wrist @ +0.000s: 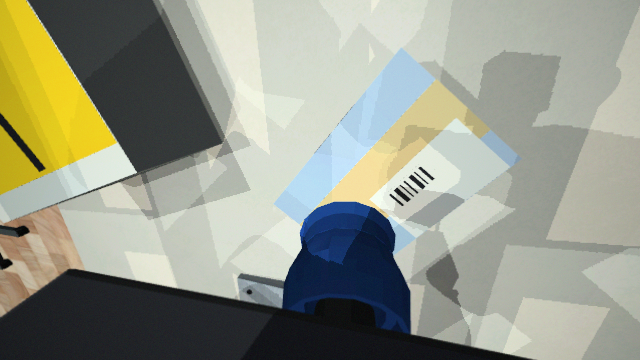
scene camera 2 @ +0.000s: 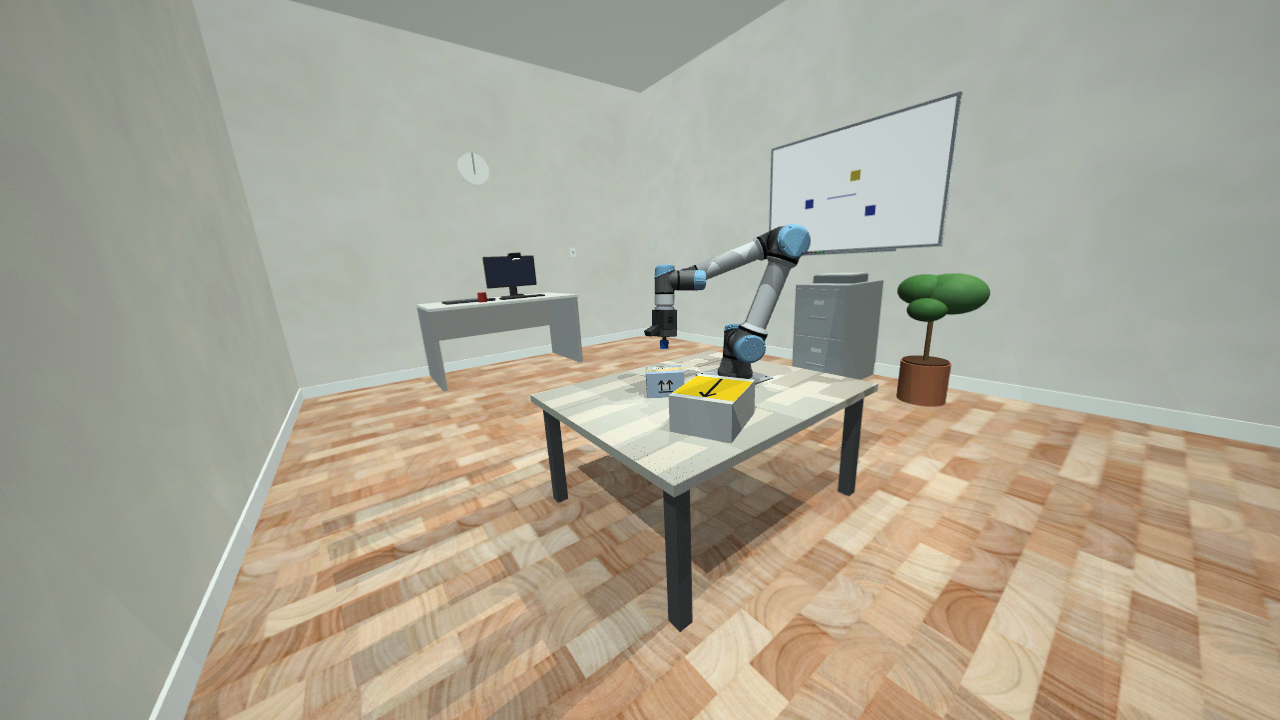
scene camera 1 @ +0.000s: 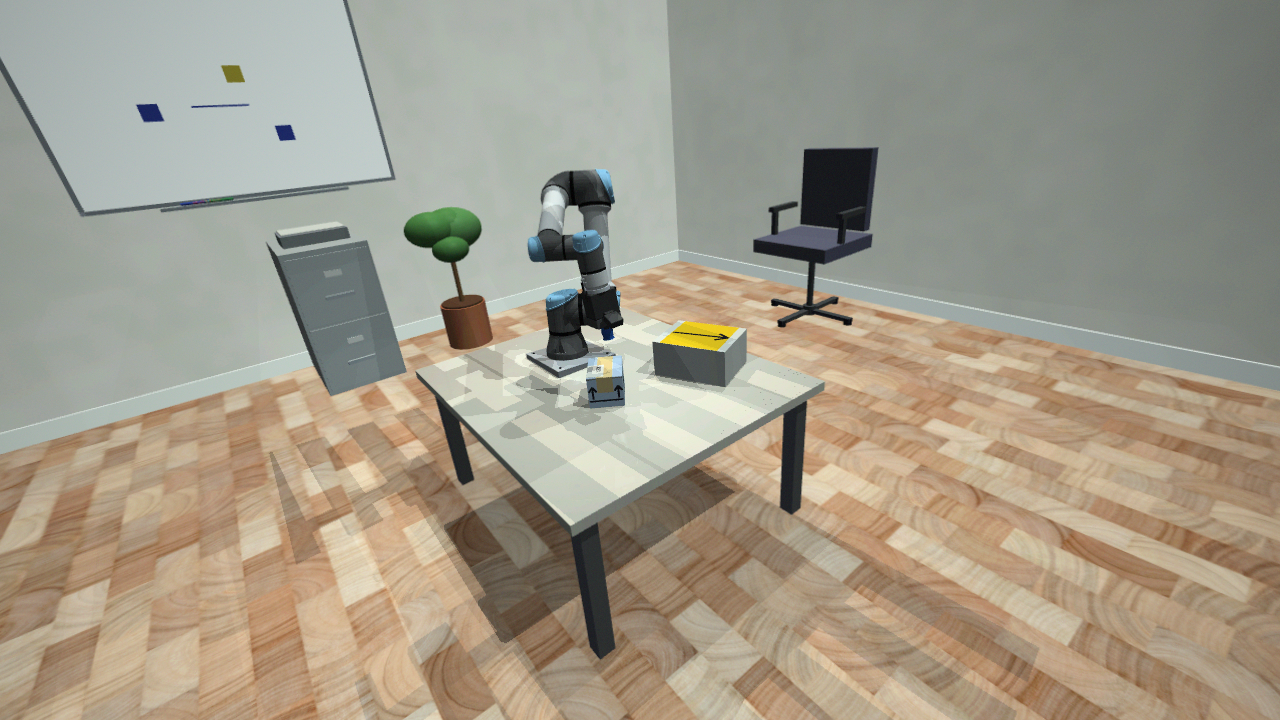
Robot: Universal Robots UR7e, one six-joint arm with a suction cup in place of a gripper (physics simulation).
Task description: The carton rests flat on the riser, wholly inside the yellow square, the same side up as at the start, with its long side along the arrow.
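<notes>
The light-blue carton (scene camera 1: 605,383) (scene camera 2: 664,385) (wrist: 360,150) stands on the table beside the riser, its tan tape and barcode label facing up. The grey riser (scene camera 1: 689,361) (scene camera 2: 700,419) (wrist: 150,85) bears the yellow square (scene camera 1: 691,343) (scene camera 2: 733,387) (wrist: 65,115) with a black arrow; part of it is cut off in the wrist view. There the carton's long side runs across the arrow's line. My blue suction cup (scene camera 1: 608,335) (scene camera 2: 664,343) (wrist: 348,220) points down and holds nothing. It hangs above the carton, with a visible gap in both scene views, and hides part of it in the wrist view.
The arm's base plate (scene camera 1: 562,365) (wrist: 257,291) is fixed on the table (scene camera 1: 626,456) (scene camera 2: 617,429), close to the carton. An office chair (scene camera 1: 812,243), a potted plant (scene camera 1: 466,322) (scene camera 2: 922,380) and a filing cabinet (scene camera 1: 344,326) (scene camera 2: 832,324) stand away from the table.
</notes>
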